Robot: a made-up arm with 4 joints.
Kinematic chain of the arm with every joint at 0, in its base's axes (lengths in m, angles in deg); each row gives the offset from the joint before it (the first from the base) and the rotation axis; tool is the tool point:
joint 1: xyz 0 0 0.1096 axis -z
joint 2: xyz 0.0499 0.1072 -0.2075 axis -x
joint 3: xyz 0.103 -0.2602 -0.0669 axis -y
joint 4: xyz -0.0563 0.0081 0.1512 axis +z
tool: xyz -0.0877 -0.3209 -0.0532
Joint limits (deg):
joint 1: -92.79..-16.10
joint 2: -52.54..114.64
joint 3: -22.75..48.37
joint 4: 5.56..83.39
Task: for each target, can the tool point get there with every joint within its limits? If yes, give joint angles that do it. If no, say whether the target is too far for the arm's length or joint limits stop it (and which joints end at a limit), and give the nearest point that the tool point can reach.
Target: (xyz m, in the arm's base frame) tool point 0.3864 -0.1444 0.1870
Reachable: yes | joints -57.87 26.64 4.94 14.40
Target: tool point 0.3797 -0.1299 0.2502
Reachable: yes | joints -21.86 38.45 4.42 55.66
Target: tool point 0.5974 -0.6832 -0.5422
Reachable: no: too far | nearest point 0.3329 -0.3277 -0.3438 | short by 0.485 m
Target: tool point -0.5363 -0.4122 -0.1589
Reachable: no: joint limits stop it (at a limit: joint 1, joint 4) | nearest point 0.1333 -0.4482 -0.1968 | short by 0.672 m
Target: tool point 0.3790 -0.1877 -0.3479
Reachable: yes | joints -57.68 -24.88 21.70 11.52
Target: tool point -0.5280 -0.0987 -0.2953
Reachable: no: joint limits stop it (at a limit: joint 1, joint 2, joint 3, joint 4) | nearest point -0.4454 0.2259 0.1661 | short by 0.570 m
